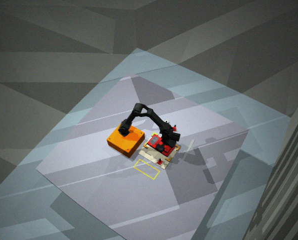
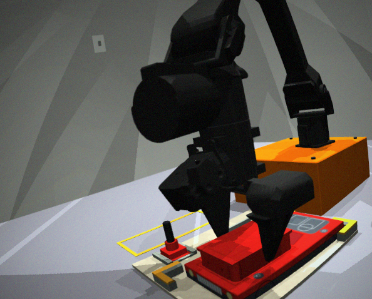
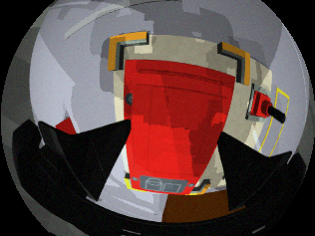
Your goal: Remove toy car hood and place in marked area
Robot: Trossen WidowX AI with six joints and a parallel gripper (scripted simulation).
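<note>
Now: the hood 1 cm above my gripper tip. Round my gripper tip: grey engine block (1 cm to the left, 1 cm below); grey strip (14 cm ahead, 12 cm to the left, 3 cm below).
</note>
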